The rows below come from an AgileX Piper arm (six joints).
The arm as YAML. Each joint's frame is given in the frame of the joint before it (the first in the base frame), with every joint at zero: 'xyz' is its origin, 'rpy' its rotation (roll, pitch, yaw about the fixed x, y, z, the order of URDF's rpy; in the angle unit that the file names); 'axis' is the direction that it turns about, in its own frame. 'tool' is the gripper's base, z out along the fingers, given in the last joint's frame.
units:
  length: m
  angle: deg
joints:
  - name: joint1
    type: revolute
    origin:
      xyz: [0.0, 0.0, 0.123]
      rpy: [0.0, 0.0, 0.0]
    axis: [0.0, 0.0, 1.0]
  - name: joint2
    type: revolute
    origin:
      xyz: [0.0, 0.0, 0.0]
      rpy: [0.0, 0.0, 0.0]
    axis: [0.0, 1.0, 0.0]
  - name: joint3
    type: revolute
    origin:
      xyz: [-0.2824, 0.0, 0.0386]
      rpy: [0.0, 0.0, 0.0]
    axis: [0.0, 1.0, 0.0]
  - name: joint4
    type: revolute
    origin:
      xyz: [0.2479, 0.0, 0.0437]
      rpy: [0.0, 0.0, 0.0]
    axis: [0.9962, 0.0, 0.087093]
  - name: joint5
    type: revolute
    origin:
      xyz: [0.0, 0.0, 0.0]
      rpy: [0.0, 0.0, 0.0]
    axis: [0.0, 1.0, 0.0]
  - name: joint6
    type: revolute
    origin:
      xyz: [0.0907, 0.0, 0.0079]
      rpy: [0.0, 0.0, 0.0]
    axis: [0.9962, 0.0, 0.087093]
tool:
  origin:
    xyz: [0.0, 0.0, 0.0]
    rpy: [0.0, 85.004, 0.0]
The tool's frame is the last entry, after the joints.
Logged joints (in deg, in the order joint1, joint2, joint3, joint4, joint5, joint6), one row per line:
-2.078, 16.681, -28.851, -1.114, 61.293, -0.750
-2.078, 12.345, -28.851, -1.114, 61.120, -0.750
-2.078, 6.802, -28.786, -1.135, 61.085, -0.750
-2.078, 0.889, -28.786, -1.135, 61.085, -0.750
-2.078, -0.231, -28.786, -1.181, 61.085, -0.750
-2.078, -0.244, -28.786, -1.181, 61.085, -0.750
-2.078, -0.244, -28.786, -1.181, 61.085, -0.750
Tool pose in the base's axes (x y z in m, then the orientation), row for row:
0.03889, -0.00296, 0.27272, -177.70, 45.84, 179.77
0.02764, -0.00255, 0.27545, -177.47, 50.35, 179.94
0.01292, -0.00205, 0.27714, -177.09, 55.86, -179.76
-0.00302, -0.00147, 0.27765, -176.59, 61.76, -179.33
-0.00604, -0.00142, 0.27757, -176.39, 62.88, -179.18
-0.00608, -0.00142, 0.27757, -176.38, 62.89, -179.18
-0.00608, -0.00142, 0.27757, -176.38, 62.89, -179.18
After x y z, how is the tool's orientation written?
As angles about the fixed x, y, z axes (roll, pitch, yaw), in degrees.
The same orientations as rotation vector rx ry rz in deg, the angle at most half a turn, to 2 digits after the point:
1.41, 134.14, -2.81
1.41, 129.62, -2.89
1.41, 124.11, -3.01
1.41, 118.20, -3.10
1.42, 117.08, -3.18
1.42, 117.07, -3.19
1.42, 117.07, -3.19

